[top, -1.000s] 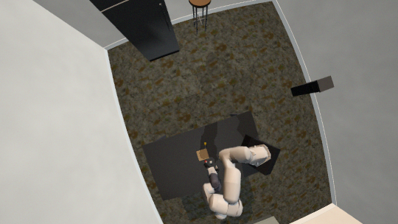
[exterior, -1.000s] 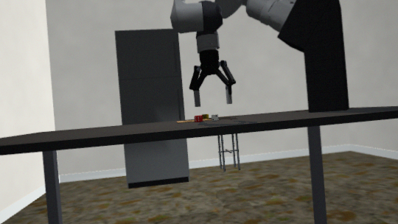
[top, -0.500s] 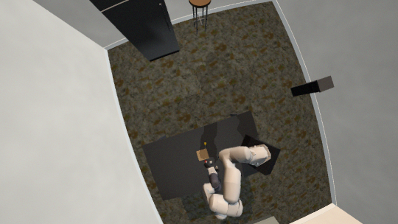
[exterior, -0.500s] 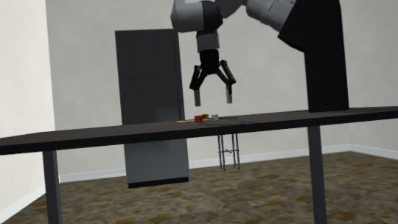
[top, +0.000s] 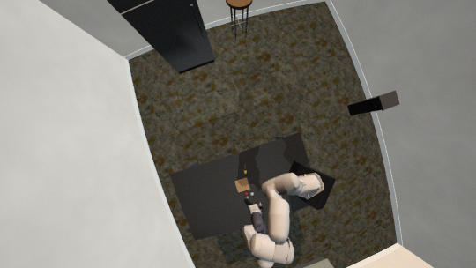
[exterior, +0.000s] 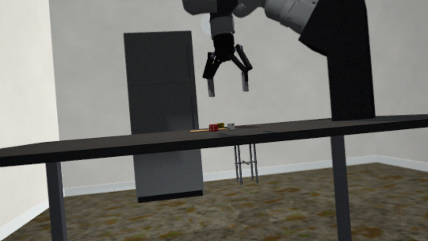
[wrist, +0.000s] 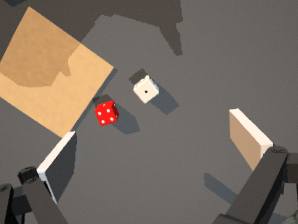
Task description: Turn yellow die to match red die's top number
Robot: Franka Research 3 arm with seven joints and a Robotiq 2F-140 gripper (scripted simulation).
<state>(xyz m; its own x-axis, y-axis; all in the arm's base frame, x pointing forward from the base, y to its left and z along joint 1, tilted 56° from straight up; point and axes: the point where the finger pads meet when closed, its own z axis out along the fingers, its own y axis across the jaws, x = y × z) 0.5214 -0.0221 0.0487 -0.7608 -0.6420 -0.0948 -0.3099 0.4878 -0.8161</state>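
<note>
Now: hand 120 mm past the yellow die, 250 mm to the left of it and 130 mm above it. The rest, counted from my hand: white die (10 mm behind, 10 mm to the right, 130 mm below); red die (40 mm ahead, 60 mm to the right, 130 mm below); tan mat (10 mm ahead, 150 mm to the right, 140 mm below).
</note>
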